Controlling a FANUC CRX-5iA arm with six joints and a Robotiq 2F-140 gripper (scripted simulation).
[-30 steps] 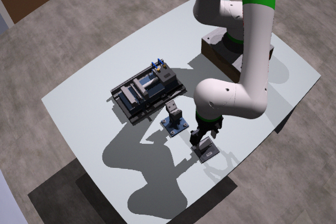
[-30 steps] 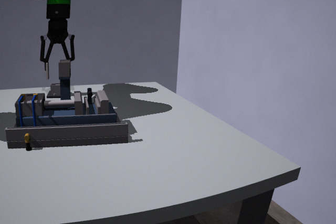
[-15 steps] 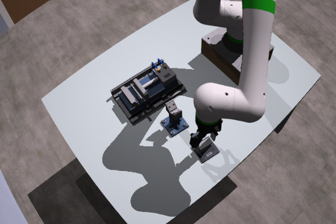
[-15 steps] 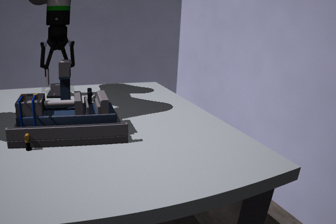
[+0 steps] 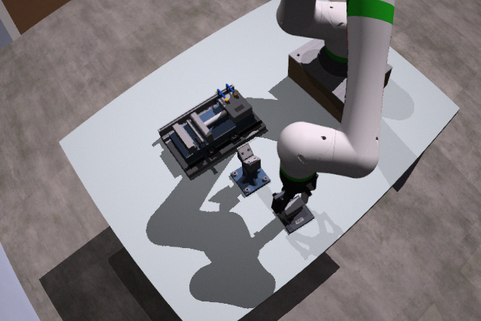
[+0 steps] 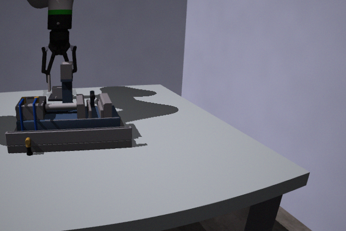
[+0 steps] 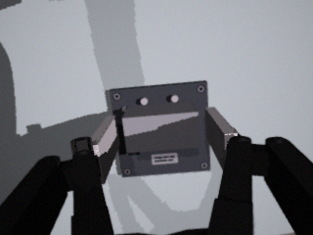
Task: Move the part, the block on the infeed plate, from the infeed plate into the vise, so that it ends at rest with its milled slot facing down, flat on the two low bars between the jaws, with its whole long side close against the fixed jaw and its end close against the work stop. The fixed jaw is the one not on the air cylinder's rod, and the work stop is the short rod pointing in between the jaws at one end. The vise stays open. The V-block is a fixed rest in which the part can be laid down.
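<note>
Now: hand 30 mm above the part and 10 mm to the right of it. Round my hand: dark infeed plate (50 mm below, 10 mm to the left); then blue work stop (290 mm to the right, 140 mm ahead); then black work stop (310 mm to the right, 140 mm ahead, 30 mm above).
</note>
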